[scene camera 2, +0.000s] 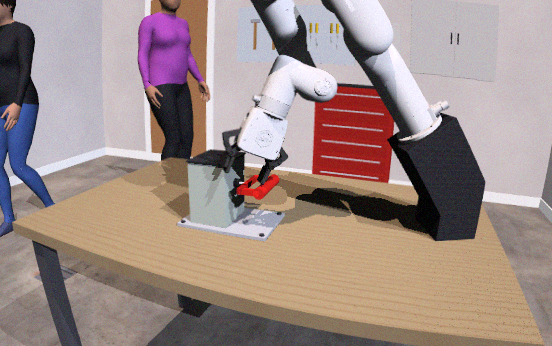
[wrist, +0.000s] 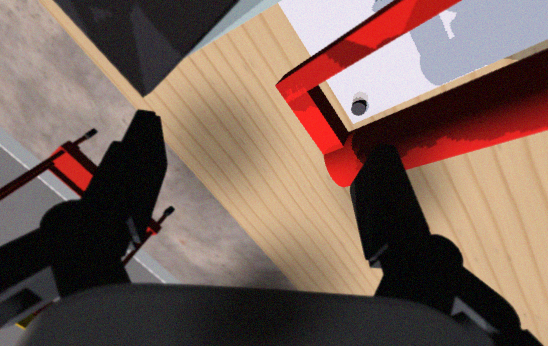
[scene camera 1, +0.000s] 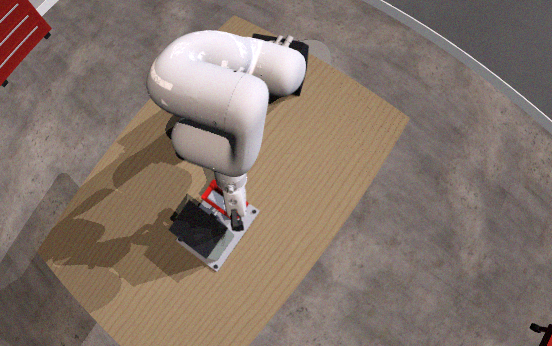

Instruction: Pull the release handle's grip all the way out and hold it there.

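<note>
The release handle's red grip [scene camera 1: 206, 192] [scene camera 2: 270, 187] [wrist: 470, 145] is a frame with a thick outer bar, sticking out level from the side of a pale green box with a black top [scene camera 1: 197, 227] [scene camera 2: 207, 195] [wrist: 150, 40]. The box stands on a light metal plate [scene camera 1: 215, 261] [scene camera 2: 270, 220] [wrist: 395, 95]. My gripper [scene camera 1: 237, 221] [scene camera 2: 245, 176] [wrist: 267, 153] is wide open and empty. One fingertip overlaps the outer bar near its end in the wrist view; contact cannot be told. The other finger is near the box's top edge. The arm hides part of the grip in scene camera 1.
The box and plate stand on a wooden table [scene camera 1: 320, 190] [scene camera 2: 350, 270] [wrist: 235, 165]. The arm's black base [scene camera 2: 450, 185] is at the table's far right in scene camera 2. A red drawer cabinet [scene camera 2: 352, 135] and two people [scene camera 2: 167, 55] [scene camera 2: 17, 65] are beyond the table.
</note>
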